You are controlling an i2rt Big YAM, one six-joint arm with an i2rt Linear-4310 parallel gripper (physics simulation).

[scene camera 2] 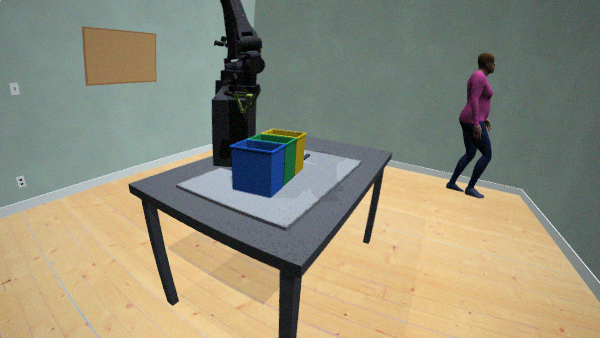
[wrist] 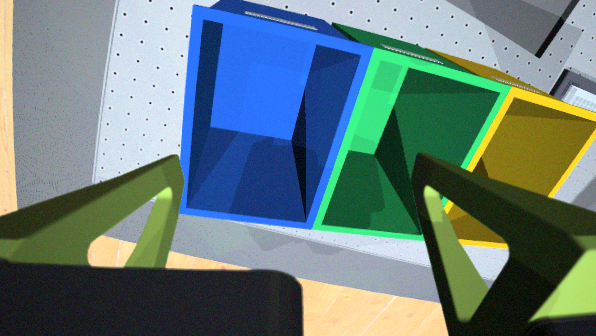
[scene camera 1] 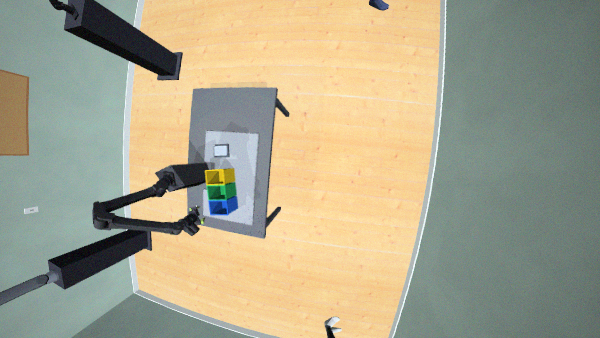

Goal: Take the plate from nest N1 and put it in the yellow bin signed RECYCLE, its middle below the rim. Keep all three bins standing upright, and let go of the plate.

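Frame: origin at the arm's base, x right, y ahead, z up, level; metres.
Seen in the pictures: gripper, fingertip midpoint: (scene camera 2: pixel 246 110) (wrist: pixel 297 166) (scene camera 1: pixel 202 212); arm's base, origin of the base link: (scene camera 1: pixel 170 178).
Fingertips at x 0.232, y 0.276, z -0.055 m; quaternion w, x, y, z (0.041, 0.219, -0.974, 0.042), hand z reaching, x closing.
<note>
Offsets run from my fingertips to a thing's top centre. "pt": to the spot under its first point. Level surfaces: height alone.
The plate {dy -0.073, dx -0.485, dz -0.282 m} (scene camera 1: pixel 221 150) (wrist: pixel 584 96), pale and flat, lies in a dark-framed nest {dy -0.073, dx -0.485, dz -0.293 m} (wrist: pixel 561 83) beyond the yellow bin; the wrist view shows part of it at the right edge. The nest's label is not readable. The yellow bin {dy +0.003, dx -0.264, dz -0.128 m} (scene camera 1: pixel 230 175) (scene camera 2: pixel 300 155) (wrist: pixel 540 145) stands upright, open at the top, at the plate's end of a row with the green bin {pt dy +0.114, dx -0.142, dz -0.227 m} (scene camera 1: pixel 231 191) (scene camera 2: pixel 289 167) (wrist: pixel 440 115) and blue bin {dy +0.054, dx -0.008, dz -0.128 m} (scene camera 1: pixel 232 205) (scene camera 2: pixel 255 170) (wrist: pixel 255 90), also upright. No RECYCLE sign is readable. My gripper (scene camera 1: pixel 198 215) (scene camera 2: pixel 245 102) (wrist: pixel 297 166) is open and empty, above and beside the blue and green bins.
The bins and nest are on a perforated pale board {dz -0.308 m} (scene camera 1: pixel 247 165) (scene camera 2: pixel 330 175) (wrist: pixel 142 75) on the dark table {dz -0.321 m} (scene camera 1: pixel 235 110) (scene camera 2: pixel 210 212) (wrist: pixel 55 100). Black pedestals (scene camera 1: pixel 120 40) (scene camera 1: pixel 102 257) stand beyond the table. A person (scene camera 2: pixel 478 100) stands on the floor behind the table.
</note>
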